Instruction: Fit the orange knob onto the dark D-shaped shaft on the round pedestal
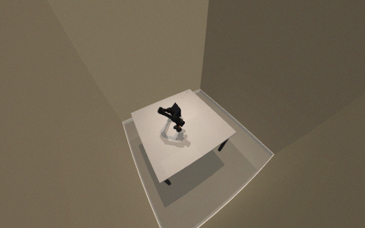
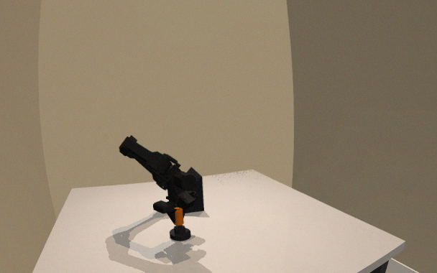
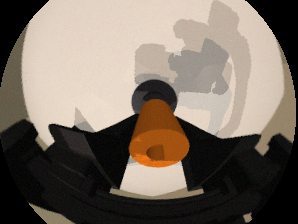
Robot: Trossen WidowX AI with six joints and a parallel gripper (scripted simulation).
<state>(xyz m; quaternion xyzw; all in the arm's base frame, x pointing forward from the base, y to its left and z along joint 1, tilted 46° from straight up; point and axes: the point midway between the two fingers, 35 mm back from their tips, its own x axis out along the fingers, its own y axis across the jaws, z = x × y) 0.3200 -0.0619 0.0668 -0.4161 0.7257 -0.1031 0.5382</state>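
The orange knob is 20 mm above my gripper tip. Also, from my gripper tip: dark round pedestal (40 mm below).
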